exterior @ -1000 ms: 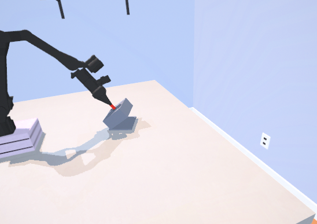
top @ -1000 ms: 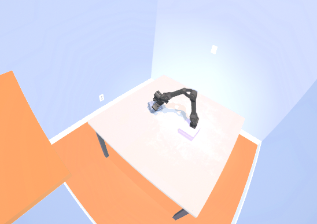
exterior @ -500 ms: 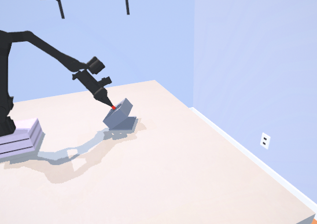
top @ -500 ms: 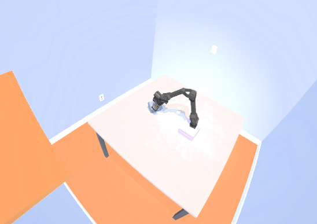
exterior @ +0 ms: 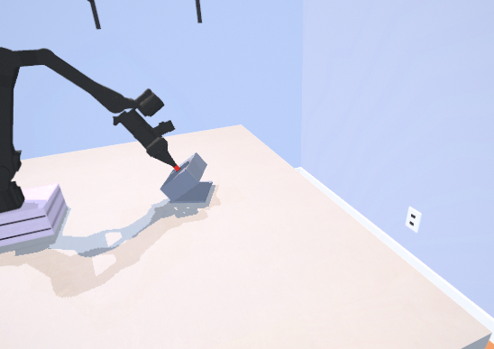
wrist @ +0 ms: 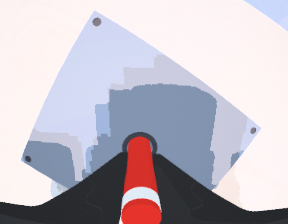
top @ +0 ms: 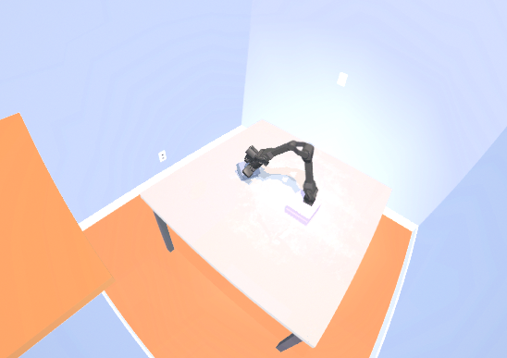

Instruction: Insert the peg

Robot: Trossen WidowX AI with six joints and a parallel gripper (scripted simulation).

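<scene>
Now: gripper tip 1 cm below the red round peg and 1 cm past it. From my gripper tip the other things lie so: sloped panel: 4 cm below, 2 cm ahead, 1 cm to the right.
</scene>
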